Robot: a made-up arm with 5 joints. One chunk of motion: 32 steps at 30 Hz.
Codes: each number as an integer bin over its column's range. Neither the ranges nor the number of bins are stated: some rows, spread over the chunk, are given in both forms.
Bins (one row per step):
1: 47 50 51 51 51 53
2: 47 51 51 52 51 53
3: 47 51 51 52 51 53
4: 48 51 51 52 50 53
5: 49 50 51 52 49 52
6: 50 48 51 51 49 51
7: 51 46 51 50 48 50
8: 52 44 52 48 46 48
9: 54 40 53 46 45 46
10: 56 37 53 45 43 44
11: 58 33 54 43 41 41
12: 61 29 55 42 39 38
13: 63 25 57 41 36 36
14: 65 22 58 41 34 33
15: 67 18 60 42 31 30
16: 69 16 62 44 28 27
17: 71 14 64 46 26 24
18: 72 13 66 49 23 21
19: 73 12 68 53 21 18
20: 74 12 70 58 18 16
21: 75 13 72 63 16 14
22: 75 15 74 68 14 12
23: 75 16 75 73 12 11
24: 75 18 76 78 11 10
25: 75 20 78 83 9 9
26: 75 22 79 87 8 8
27: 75 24 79 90 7 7
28: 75 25 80 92 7 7
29: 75 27 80 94 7 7
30: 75 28 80 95 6 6
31: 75 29 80 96 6 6
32: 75 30 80 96 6 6
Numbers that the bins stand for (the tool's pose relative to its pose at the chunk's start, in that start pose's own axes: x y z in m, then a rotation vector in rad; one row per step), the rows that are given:
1: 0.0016 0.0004 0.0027 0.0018 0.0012 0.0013
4: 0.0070 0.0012 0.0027 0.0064 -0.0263 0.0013
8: 0.0284 -0.0044 0.0112 -0.0118 -0.1362 -0.0648
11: 0.0605 -0.0133 0.0282 -0.0345 -0.2735 -0.1575
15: 0.1087 -0.0255 0.0791 -0.0391 -0.5483 -0.3030
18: 0.1355 -0.0295 0.1300 -0.0073 -0.7681 -0.4221
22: 0.1515 -0.0279 0.1979 0.0791 -1.0154 -0.5412
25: 0.1515 -0.0238 0.2318 0.1473 -1.1527 -0.5809
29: 0.1515 -0.0182 0.2488 0.1973 -1.2077 -0.6074
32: 0.1515 -0.0158 0.2488 0.2064 -1.2352 -0.6206
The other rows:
2: 0.0016 0.0012 0.0027 0.0064 0.0012 0.0013
3: 0.0016 0.0012 0.0027 0.0064 0.0012 0.0013
5: 0.0123 0.0004 0.0027 0.0064 -0.0537 -0.0119
6: 0.0177 -0.0012 0.0027 0.0018 -0.0537 -0.0252
7: 0.0230 -0.0028 0.0027 -0.0027 -0.0812 -0.0384
9: 0.0391 -0.0077 0.0197 -0.0209 -0.1636 -0.0913
10: 0.0498 -0.0101 0.0197 -0.0255 -0.2186 -0.1178
12: 0.0766 -0.0166 0.0367 -0.0391 -0.3285 -0.1972
13: 0.0873 -0.0198 0.0536 -0.0436 -0.4109 -0.2236
14: 0.0980 -0.0222 0.0621 -0.0436 -0.4659 -0.2633
16: 0.1194 -0.0271 0.0961 -0.0300 -0.6307 -0.3427
17: 0.1301 -0.0287 0.1130 -0.0209 -0.6857 -0.3824
19: 0.1408 -0.0303 0.1470 0.0109 -0.8230 -0.4618
20: 0.1462 -0.0303 0.1639 0.0336 -0.9055 -0.4883
21: 0.1515 -0.0295 0.1809 0.0564 -0.9604 -0.5147
23: 0.1515 -0.0271 0.2064 0.1018 -1.0703 -0.5544
24: 0.1515 -0.0255 0.2148 0.1245 -1.0978 -0.5677
26: 0.1515 -0.0222 0.2403 0.1655 -1.1802 -0.5941
27: 0.1515 -0.0206 0.2403 0.1791 -1.2077 -0.6074
28: 0.1515 -0.0198 0.2488 0.1882 -1.2077 -0.6074
30: 0.1515 -0.0174 0.2488 0.2018 -1.2352 -0.6206
31: 0.1515 -0.0166 0.2488 0.2064 -1.2352 -0.6206

